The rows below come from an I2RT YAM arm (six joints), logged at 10 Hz.
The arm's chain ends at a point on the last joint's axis. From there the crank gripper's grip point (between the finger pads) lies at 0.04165 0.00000 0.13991 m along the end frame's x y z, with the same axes.
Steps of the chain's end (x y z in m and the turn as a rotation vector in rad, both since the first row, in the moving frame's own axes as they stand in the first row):
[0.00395 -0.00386 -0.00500 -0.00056 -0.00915 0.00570]
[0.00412 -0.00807 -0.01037 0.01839 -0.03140 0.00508]
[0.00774 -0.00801 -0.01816 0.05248 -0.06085 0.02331]
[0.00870 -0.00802 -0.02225 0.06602 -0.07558 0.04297]
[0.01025 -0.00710 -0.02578 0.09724 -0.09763 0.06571]
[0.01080 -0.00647 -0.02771 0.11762 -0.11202 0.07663]
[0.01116 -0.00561 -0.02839 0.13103 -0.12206 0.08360]
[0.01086 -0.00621 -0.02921 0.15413 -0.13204 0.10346]
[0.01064 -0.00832 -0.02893 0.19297 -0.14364 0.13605]
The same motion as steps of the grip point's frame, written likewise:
[0.00267 -0.00355 -0.00462 -0.00056 -0.00915 0.00570]
[-0.00029 -0.01045 -0.00915 0.01839 -0.03140 0.00508]
[-0.00077 -0.01454 -0.01605 0.05248 -0.06085 0.02331]
[-0.00181 -0.01578 -0.01975 0.06602 -0.07558 0.04297]
[-0.00320 -0.01857 -0.02292 0.09724 -0.09763 0.06571]
[-0.00454 -0.02054 -0.02472 0.11762 -0.11202 0.07663]
[-0.00550 -0.02141 -0.02535 0.13103 -0.12206 0.08360]
[-0.00693 -0.02469 -0.02630 0.15413 -0.13204 0.10346]
[-0.00819 -0.03131 -0.02650 0.19297 -0.14364 0.13605]

